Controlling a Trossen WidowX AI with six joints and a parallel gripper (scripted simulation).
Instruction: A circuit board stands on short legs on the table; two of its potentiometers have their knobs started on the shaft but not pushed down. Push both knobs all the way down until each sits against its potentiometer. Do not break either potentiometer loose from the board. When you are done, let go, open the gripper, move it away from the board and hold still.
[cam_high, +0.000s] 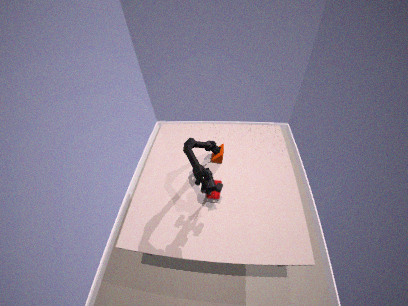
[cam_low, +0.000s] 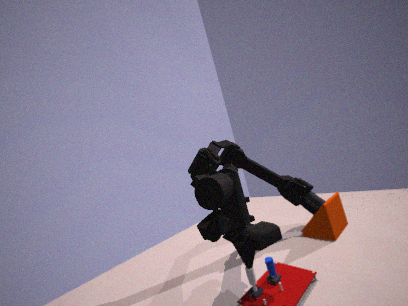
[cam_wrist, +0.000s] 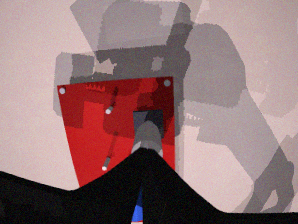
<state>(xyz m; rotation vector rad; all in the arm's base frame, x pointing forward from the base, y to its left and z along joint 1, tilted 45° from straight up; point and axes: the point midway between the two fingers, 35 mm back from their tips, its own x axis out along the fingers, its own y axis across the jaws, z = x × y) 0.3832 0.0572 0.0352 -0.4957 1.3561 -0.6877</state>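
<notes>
Now: the white knob 1 cm below my gripper tip. The rest, counted from my gripper tip: blue knob 5 cm behind, 1 cm to the left, 2 cm below.
</notes>
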